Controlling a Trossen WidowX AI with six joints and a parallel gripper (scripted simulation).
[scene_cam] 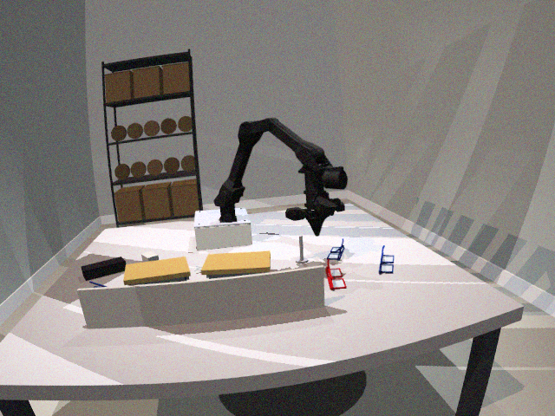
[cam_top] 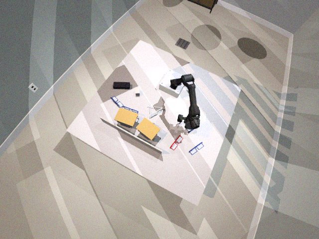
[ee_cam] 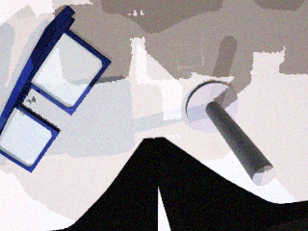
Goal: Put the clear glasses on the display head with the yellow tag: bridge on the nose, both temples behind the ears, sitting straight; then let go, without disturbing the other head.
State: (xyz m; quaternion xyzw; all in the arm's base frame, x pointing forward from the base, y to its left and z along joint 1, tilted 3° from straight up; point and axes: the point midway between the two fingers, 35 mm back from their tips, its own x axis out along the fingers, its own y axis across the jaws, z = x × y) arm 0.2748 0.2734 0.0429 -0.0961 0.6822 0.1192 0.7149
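The metal post lies 50 mm to the right of my gripper tip and 50 mm below it. Round my gripper tip: long white panel: 340 mm ahead, 360 mm to the right, 20 mm below; cream cube: 70 mm behind, 560 mm to the right, 50 mm below; dark box: 50 mm behind, 730 mm to the right, 60 mm below.
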